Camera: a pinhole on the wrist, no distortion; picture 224 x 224 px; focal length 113.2 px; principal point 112.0 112.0 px. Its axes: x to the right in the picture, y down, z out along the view. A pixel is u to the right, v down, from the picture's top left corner.
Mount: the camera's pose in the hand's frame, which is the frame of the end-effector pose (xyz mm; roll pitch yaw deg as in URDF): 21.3 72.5 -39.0 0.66 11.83 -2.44
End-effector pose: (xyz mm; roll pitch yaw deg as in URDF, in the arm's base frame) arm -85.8 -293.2 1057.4 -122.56 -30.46 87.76
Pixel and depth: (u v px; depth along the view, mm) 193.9 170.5 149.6
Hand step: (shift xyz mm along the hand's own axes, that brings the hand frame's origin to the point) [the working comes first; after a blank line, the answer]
In the camera's frame: 108.2 77.3 149.6

161.2 142.2 86.1
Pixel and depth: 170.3 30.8 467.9
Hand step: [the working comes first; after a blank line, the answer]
In the camera's frame: 241.0 -335.6 467.9

337.5 -282.3 365.7
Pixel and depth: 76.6 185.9 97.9
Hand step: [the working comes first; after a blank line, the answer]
In the camera's frame: -30.6 63.9 97.9

14.2 135.6 63.8
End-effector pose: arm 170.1 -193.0 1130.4 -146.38 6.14 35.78
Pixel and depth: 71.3 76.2 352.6
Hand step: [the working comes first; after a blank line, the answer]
In the camera's frame: -126.8 -111.5 352.6

-35.6 -40.7 330.8
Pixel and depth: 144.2 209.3 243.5
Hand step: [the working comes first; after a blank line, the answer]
In the camera's frame: 69.3 209.3 243.5

148.2 273.8 187.5
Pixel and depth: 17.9 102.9 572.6
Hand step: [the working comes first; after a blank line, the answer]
In the camera's frame: -476.0 -46.0 572.6

-329.2 34.8 618.5
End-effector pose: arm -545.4 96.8 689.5 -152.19 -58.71 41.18
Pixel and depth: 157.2 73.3 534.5
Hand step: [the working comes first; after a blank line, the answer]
In the camera's frame: 213.4 -182.7 534.5

331.0 -129.7 438.3
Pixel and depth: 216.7 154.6 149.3
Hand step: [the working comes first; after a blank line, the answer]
In the camera's frame: 138.1 56.2 149.3

189.4 119.8 79.4
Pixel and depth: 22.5 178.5 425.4
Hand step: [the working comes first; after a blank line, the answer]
In the camera's frame: -336.3 249.9 425.4

-209.4 327.5 449.1
